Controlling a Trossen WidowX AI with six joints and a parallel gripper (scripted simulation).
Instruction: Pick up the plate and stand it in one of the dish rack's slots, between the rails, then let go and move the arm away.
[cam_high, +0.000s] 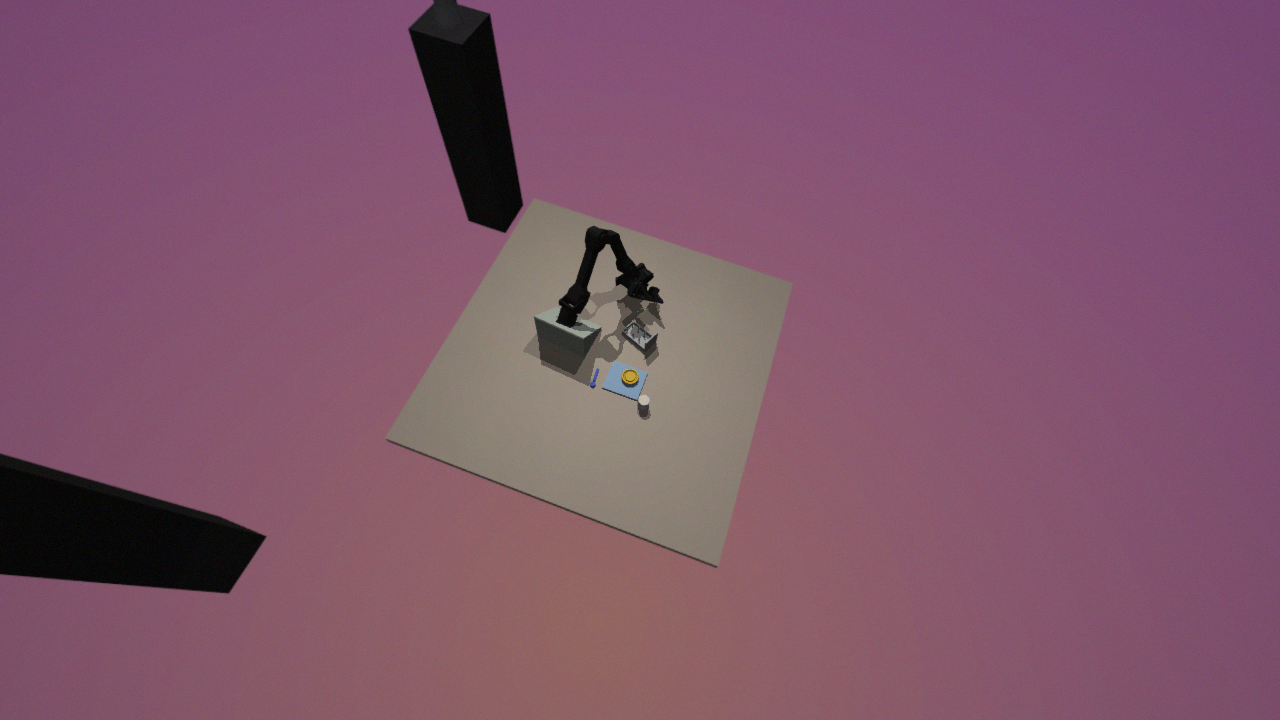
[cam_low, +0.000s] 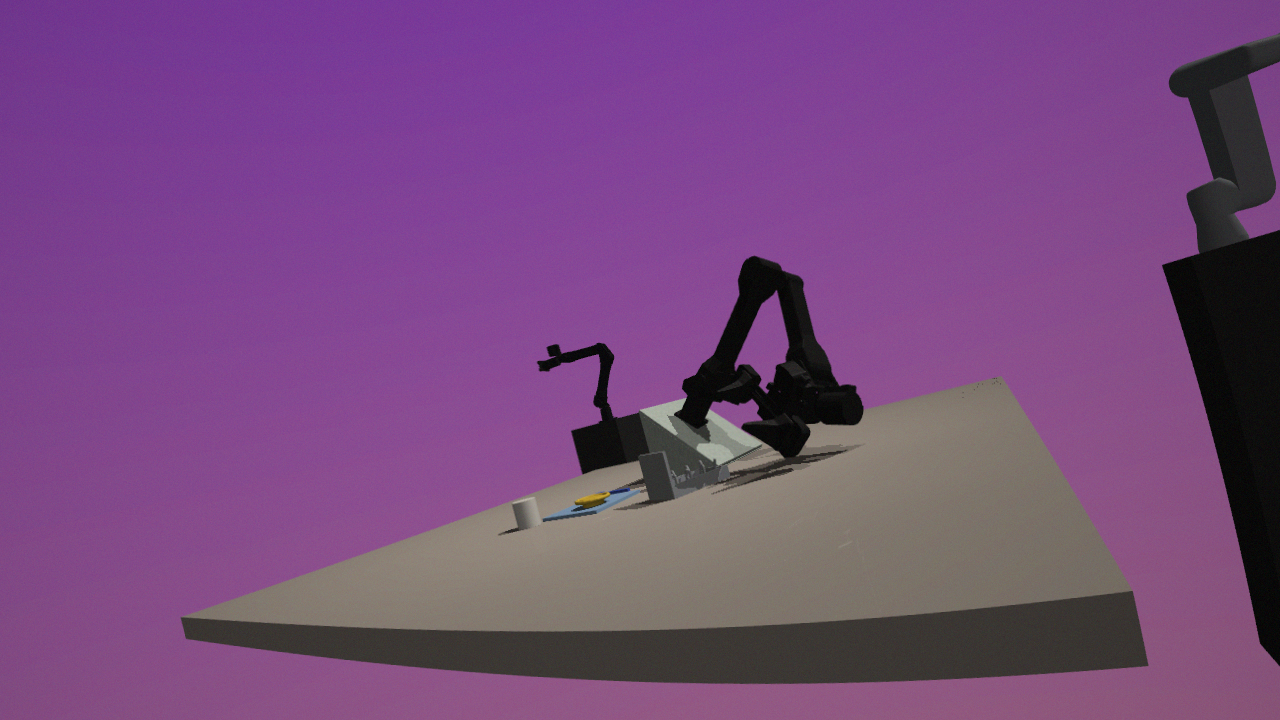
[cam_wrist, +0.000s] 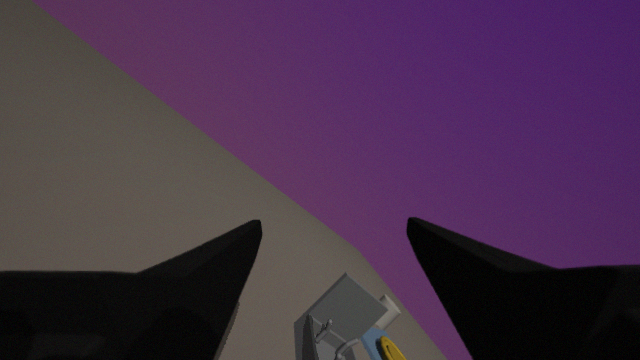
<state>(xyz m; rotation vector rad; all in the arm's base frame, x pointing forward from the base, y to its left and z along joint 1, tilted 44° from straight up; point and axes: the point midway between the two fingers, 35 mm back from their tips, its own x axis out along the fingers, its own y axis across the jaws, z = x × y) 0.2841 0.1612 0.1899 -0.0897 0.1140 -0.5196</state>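
My gripper tip is now 320 mm to the left of the yellow plate and 100 mm above it. The rest, counted from my gripper tip: light blue mat: 330 mm to the right, 120 mm below, 20 mm behind; grey dish rack: 120 mm to the right, 100 mm below, 30 mm behind; blue spoon: 380 mm to the right, 130 mm behind, 120 mm below.
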